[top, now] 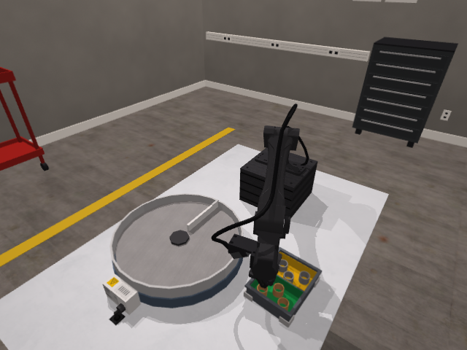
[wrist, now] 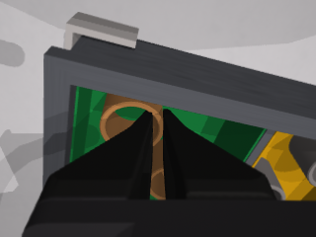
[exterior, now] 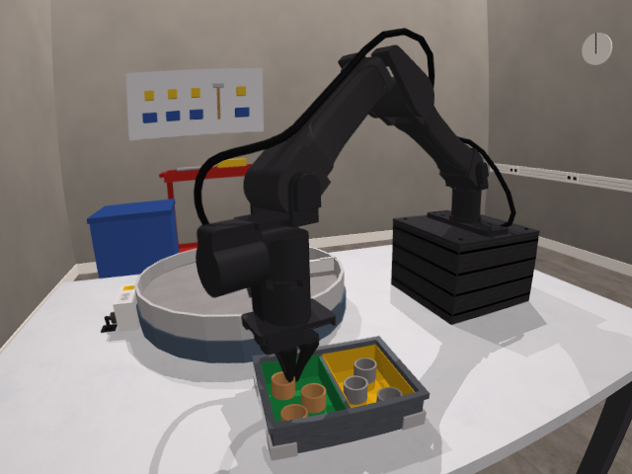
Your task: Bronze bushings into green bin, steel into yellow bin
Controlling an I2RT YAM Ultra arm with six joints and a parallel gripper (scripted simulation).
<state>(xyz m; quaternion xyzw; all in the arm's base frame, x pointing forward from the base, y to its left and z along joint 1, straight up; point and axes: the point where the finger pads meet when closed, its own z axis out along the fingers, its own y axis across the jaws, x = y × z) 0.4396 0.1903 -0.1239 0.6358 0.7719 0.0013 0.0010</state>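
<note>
Right now my hand is 40 mm to the right of the green bin and 20 mm above it. From my hand the other things lie so: dark grey tray 40 mm to the left, 40 mm behind, 10 mm below; turntable 310 mm to the right, 20 mm ahead, 20 mm above; yellow bin 90 mm behind, 50 mm to the left, 20 mm below.
</note>
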